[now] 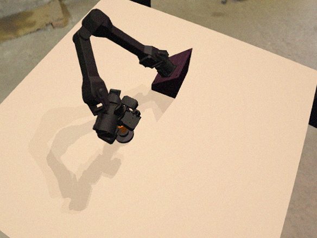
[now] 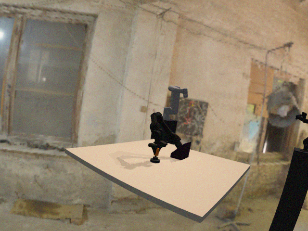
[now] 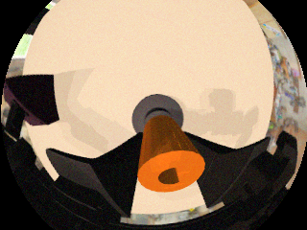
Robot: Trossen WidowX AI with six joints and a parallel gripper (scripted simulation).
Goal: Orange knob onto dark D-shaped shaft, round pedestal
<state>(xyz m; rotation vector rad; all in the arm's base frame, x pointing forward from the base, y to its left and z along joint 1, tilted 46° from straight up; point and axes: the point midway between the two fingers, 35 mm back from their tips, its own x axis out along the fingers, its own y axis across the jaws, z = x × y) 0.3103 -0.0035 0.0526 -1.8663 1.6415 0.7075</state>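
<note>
My gripper tip is now 20 mm below the orange knob. Also, from my gripper tip: round pedestal: 40 mm below.
</note>
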